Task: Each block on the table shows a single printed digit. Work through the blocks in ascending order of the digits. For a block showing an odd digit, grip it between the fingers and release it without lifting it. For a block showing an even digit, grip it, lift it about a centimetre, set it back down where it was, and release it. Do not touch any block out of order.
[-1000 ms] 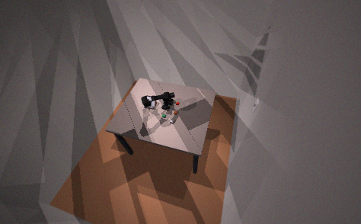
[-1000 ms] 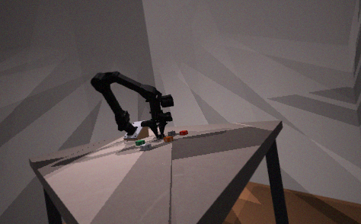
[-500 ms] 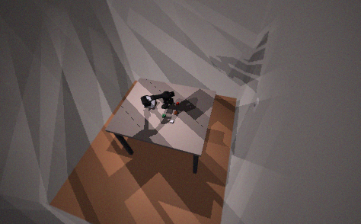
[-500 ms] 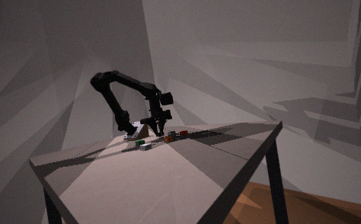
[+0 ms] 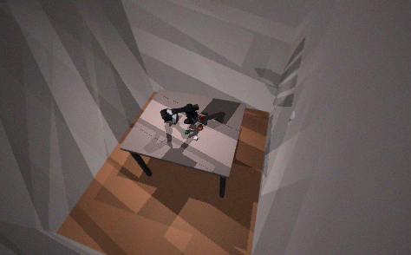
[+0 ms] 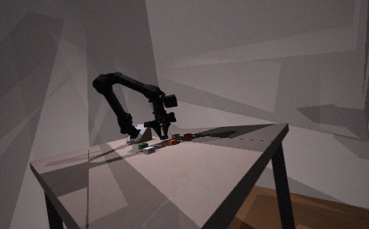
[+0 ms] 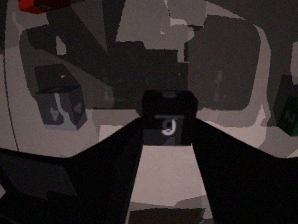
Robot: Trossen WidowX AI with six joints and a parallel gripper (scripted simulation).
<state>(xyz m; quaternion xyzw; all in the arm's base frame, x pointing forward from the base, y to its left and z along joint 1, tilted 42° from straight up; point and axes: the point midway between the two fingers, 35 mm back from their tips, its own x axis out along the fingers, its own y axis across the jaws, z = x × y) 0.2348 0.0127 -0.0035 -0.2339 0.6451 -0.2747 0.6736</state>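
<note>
Now: the orange block 12 cm ahead of my gripper tip, 6 cm to the right of it and 1 cm below it. Also, from my gripper tip: grey block 8 cm to the left, 1 cm below, 1 cm ahead; then green block 13 cm to the right, 1 cm below, 1 cm behind; then black block right at my gripper tip.
</note>
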